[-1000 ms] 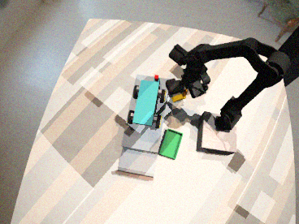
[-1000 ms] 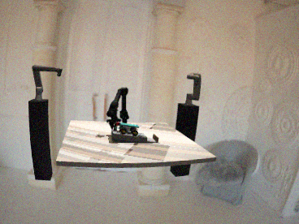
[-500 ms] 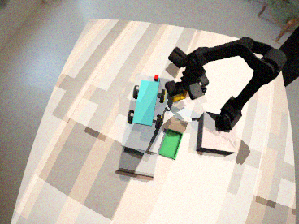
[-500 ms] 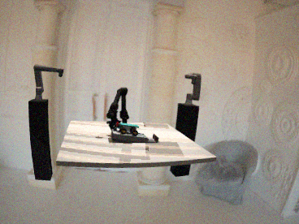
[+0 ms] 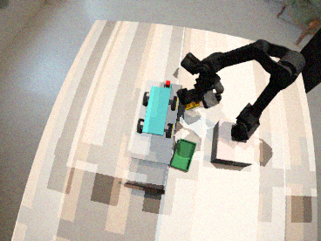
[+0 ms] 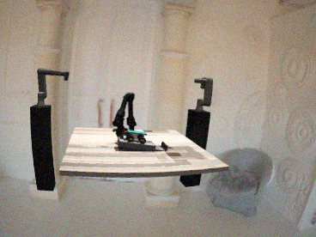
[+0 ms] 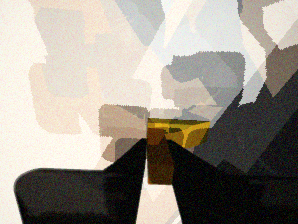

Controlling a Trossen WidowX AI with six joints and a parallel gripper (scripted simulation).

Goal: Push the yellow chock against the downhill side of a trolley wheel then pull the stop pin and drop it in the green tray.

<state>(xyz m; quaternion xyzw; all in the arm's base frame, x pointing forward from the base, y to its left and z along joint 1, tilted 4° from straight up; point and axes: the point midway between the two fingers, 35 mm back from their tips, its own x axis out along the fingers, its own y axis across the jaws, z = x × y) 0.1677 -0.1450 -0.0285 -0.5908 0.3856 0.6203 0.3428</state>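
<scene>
Right now the green tray is 3 cm ahead of my gripper tip, 24 cm to the left of it and 4 cm below it. The rest, counted from my gripper tip: red-headed stop pin: 13 cm ahead, 1 cm to the left, 10 cm above; teal trolley: 15 cm ahead, 12 cm to the left, 9 cm above; yellow chock: 2 cm ahead, 1 cm to the left, 1 cm below.
</scene>
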